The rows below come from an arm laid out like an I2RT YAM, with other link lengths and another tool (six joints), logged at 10 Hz.
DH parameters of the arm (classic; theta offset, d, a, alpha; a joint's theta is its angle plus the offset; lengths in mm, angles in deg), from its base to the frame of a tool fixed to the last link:
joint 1: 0 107.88 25.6 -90
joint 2: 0 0 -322.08 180
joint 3: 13.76 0 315.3 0
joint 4: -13.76 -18 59.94 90
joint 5: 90 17.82 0 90
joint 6: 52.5 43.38 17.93 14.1
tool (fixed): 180 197.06 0 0
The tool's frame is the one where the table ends.
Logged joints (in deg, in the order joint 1, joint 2, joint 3, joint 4, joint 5, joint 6), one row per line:
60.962 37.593 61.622 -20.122 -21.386 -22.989
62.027 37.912 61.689 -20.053 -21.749 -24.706
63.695 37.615 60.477 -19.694 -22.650 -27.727
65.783 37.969 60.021 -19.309 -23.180 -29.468
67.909 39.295 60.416 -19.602 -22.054 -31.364
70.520 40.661 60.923 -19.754 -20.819 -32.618
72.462 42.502 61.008 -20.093 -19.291 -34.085
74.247 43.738 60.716 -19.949 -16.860 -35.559
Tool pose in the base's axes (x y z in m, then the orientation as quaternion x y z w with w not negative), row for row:
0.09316 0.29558 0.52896 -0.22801 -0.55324 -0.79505 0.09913
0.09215 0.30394 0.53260 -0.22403 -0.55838 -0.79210 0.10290
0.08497 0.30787 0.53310 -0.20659 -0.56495 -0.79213 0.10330
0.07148 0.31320 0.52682 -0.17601 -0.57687 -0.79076 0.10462
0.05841 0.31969 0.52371 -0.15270 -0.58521 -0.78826 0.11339
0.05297 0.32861 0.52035 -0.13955 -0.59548 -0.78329 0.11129
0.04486 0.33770 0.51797 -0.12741 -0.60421 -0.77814 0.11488
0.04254 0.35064 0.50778 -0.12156 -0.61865 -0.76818 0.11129
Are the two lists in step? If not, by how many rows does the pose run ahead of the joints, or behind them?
The pose runs 1 row behind the joints: the pose in row i belongs to the joints in row i - 1.
